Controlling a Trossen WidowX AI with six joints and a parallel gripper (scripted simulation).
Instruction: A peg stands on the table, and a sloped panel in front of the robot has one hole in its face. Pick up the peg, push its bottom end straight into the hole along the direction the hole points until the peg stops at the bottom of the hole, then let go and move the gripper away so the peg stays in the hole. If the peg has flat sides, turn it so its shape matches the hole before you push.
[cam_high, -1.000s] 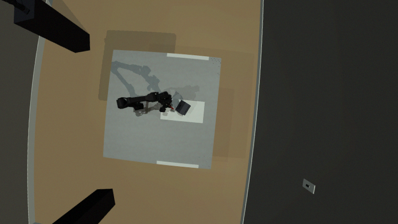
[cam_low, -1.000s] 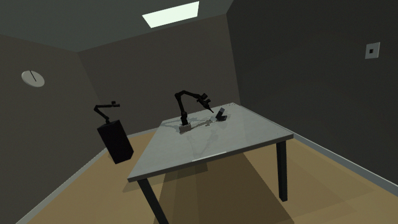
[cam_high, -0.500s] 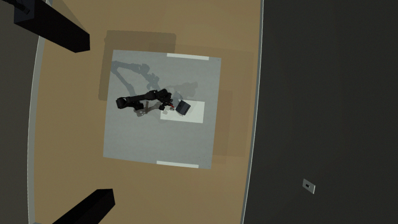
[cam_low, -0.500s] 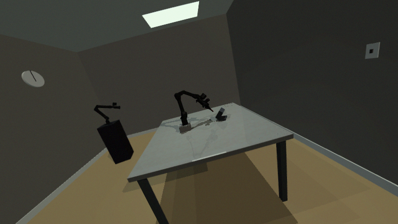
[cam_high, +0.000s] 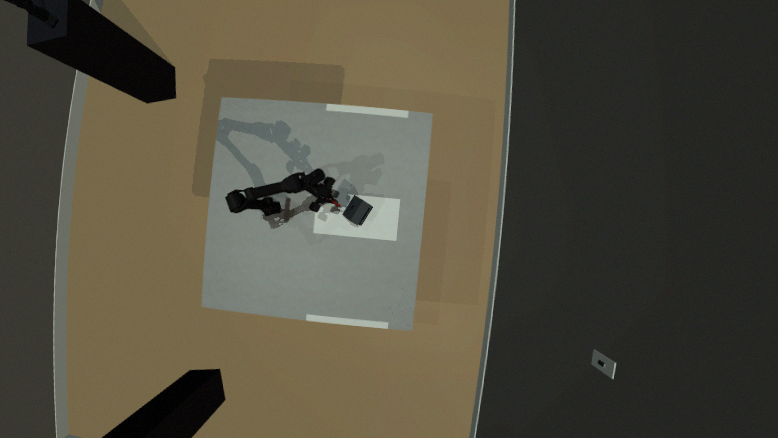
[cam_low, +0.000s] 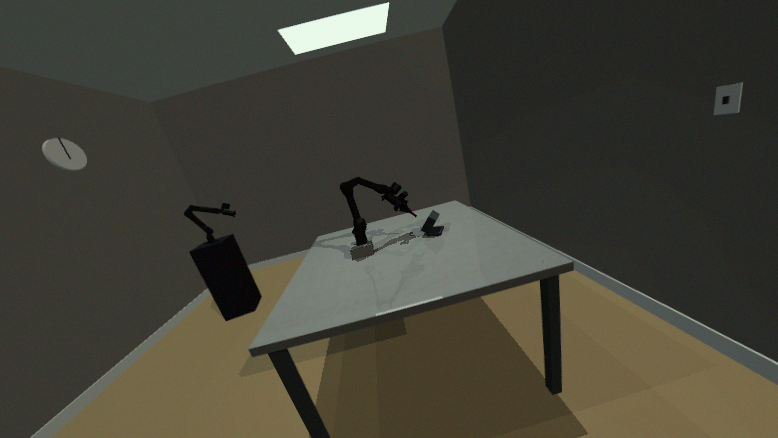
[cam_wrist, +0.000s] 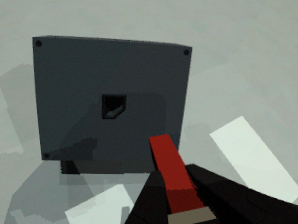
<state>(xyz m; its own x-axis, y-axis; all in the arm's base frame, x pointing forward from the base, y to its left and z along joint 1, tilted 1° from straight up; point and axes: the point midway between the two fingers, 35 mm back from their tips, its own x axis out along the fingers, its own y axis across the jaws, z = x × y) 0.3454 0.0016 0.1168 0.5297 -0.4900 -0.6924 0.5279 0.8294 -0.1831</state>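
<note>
The sloped panel lies 100 mm ahead of my gripper tip, 50 mm to the right of it and 90 mm below it. Round my gripper tip: peg 10 mm behind, 10 mm to the left, 10 mm above.
</note>
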